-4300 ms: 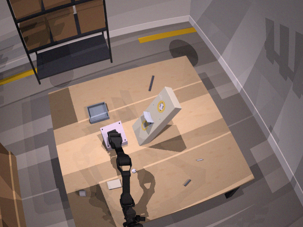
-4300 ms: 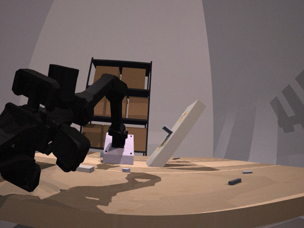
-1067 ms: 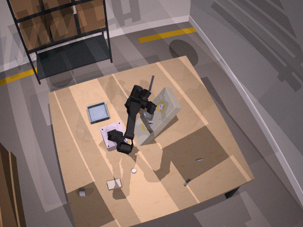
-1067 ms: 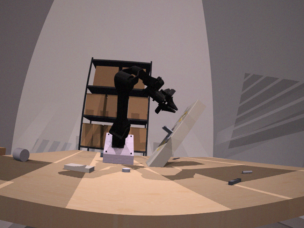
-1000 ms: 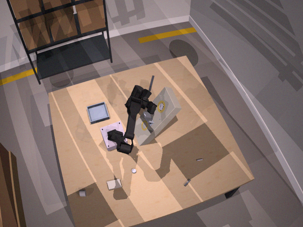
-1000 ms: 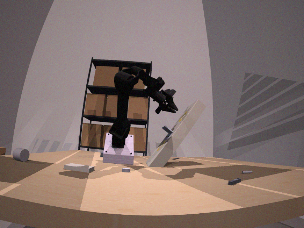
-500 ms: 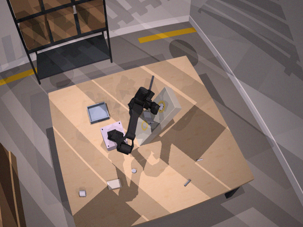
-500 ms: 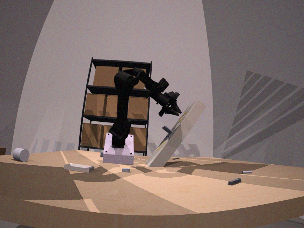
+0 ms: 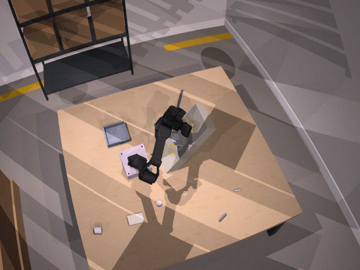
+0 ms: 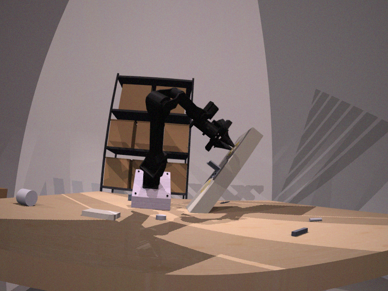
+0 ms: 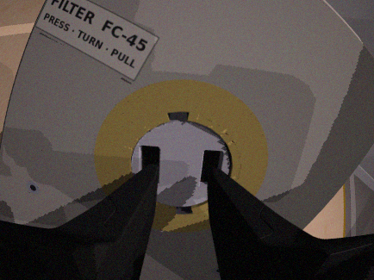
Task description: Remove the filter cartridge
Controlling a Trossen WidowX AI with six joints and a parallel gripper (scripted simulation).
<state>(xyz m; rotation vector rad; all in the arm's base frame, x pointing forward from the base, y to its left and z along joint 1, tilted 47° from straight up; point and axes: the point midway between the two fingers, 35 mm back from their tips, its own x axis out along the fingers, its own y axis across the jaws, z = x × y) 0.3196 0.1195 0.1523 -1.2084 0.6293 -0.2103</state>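
Right now my gripper tip is 2 cm short of the round grey filter cartridge and 1 cm above it. From my gripper tip the other things lie so: grey tray 38 cm behind, 32 cm to the left, 27 cm below; then pin 14 cm ahead, 36 cm to the right, 27 cm below; then flat block 47 cm behind, 28 cm to the right, 27 cm below.
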